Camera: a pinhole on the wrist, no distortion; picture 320 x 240 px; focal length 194.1 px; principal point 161.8 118.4 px. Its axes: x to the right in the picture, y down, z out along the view. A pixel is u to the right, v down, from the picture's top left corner.
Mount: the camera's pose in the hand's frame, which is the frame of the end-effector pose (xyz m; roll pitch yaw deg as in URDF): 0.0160 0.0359 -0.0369 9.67 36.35 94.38
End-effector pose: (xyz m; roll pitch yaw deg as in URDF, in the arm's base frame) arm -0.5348 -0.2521 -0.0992 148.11 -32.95 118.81
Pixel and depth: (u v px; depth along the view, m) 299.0 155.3 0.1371
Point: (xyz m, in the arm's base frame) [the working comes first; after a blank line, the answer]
In the camera's frame: 0.0969 0.0261 0.1371

-0.3580 -0.2086 -0.0246
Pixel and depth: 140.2 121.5 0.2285
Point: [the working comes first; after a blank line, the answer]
In the camera's frame: -0.0254 0.0036 0.2285

-0.3795 -0.0918 -0.1232
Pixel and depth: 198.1 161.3 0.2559
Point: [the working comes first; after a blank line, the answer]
In the camera's frame: 0.0479 0.0566 0.2559

-0.2939 -0.1287 -0.1081
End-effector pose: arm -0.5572 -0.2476 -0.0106 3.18 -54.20 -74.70
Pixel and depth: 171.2 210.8 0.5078
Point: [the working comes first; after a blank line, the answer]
In the camera's frame: 0.0246 0.2417 0.5078

-0.3390 0.2504 0.0939
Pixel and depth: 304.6 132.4 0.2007
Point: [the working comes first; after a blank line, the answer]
In the camera's frame: 0.1477 0.0145 0.2007

-0.3035 -0.1449 0.0338
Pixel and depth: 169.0 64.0 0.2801
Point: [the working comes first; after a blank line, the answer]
In the camera's frame: 0.0104 -0.0785 0.2801

-0.3837 -0.1261 0.1982
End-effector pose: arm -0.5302 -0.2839 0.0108 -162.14 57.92 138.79
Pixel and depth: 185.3 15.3 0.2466
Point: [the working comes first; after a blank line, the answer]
In the camera's frame: 0.0299 -0.1310 0.2466

-0.3824 -0.2061 -0.2324
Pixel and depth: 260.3 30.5 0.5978
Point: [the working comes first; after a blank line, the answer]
In the camera's frame: 0.3034 -0.2707 0.5978

-0.0587 0.0087 -0.4907
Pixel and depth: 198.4 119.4 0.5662
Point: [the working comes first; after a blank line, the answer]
In the camera's frame: 0.1068 0.0029 0.5662

-0.0417 -0.2738 -0.3052
